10 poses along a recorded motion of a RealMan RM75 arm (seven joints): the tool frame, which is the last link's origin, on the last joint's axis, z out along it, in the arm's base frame.
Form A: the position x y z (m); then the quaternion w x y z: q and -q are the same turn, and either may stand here.
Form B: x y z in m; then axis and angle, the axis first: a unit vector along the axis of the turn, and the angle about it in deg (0 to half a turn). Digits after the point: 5 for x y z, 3 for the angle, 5 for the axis.
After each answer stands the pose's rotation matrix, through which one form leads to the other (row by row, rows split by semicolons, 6 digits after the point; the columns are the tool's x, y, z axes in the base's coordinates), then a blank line. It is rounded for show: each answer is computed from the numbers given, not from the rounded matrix.
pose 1, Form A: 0.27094, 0.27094, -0.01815, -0.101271, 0.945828, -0.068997, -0.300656
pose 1, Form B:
0.27094, 0.27094, -0.01815, -0.95072, 0.06935, 0.30221, 168.375
0.809691 -0.191414 -0.554762; -0.069623 -0.969967 0.233058; -0.582712 -0.150081 -0.798701

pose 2, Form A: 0.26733, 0.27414, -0.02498, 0.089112, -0.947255, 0.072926, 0.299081
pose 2, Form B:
0.26733, 0.27414, -0.02498, -0.95104, 0.07322, 0.30028, 169.775
0.810465 -0.191462 -0.553614; -0.084856 -0.973482 0.212445; -0.579609 -0.125202 -0.805219

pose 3, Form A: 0.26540, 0.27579, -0.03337, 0.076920, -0.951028, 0.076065, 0.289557
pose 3, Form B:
0.26540, 0.27579, -0.03337, -0.95385, 0.07629, 0.29042, 171.177
0.820742 -0.189225 -0.539052; -0.100134 -0.976595 0.190356; -0.562455 -0.102256 -0.820480

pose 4, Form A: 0.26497, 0.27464, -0.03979, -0.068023, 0.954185, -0.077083, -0.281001
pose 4, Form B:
0.26497, 0.27464, -0.03979, -0.95640, 0.07726, 0.28165, 172.199
0.830193 -0.185332 -0.525767; -0.108874 -0.978862 0.173134; -0.546741 -0.086492 -0.832823

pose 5, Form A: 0.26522, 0.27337, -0.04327, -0.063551, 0.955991, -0.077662, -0.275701
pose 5, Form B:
0.26522, 0.27337, -0.04327, -0.95793, 0.07782, 0.27626, 172.713
0.835915 -0.183531 -0.517264; -0.113446 -0.979860 0.164331; -0.537006 -0.078685 -0.839900

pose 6, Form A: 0.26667, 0.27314, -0.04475, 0.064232, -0.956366, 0.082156, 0.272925
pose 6, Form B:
0.26667, 0.27314, -0.04475, -0.95835, 0.08233, 0.27349, 172.634
0.837525 -0.192204 -0.511479; -0.122081 -0.978249 0.167704; -0.532587 -0.078014 -0.842772

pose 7, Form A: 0.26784, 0.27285, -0.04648, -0.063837, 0.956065, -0.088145, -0.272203
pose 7, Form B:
0.26784, 0.27285, -0.04648, -0.95802, 0.08833, 0.27276, 172.680
0.836272 -0.203298 -0.509234; -0.133792 -0.976311 0.170051; -0.531742 -0.074078 -0.843661

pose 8, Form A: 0.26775, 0.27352, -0.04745, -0.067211, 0.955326, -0.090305, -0.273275
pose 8, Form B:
0.26775, 0.27352, -0.04745, -0.95749, 0.09051, 0.27389, 172.292
0.834331 -0.209276 -0.509995; -0.135807 -0.974655 0.177773; -0.534273 -0.079061 -0.841607

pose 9, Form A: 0.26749, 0.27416, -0.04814, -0.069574, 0.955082, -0.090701, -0.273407
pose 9, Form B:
0.26749, 0.27416, -0.04814, -0.95740, 0.09092, 0.27407, 172.021
0.834044 -0.211298 -0.509631; -0.135210 -0.973866 0.182494; -0.534873 -0.083301 -0.840816

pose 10, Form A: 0.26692, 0.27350, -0.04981, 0.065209, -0.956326, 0.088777, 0.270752
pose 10, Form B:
0.26692, 0.27350, -0.04981, -0.95837, 0.08897, 0.27133, 172.522
0.837624 -0.205111 -0.506276; -0.134489 -0.975733 0.172795; -0.529433 -0.076649 -0.844882

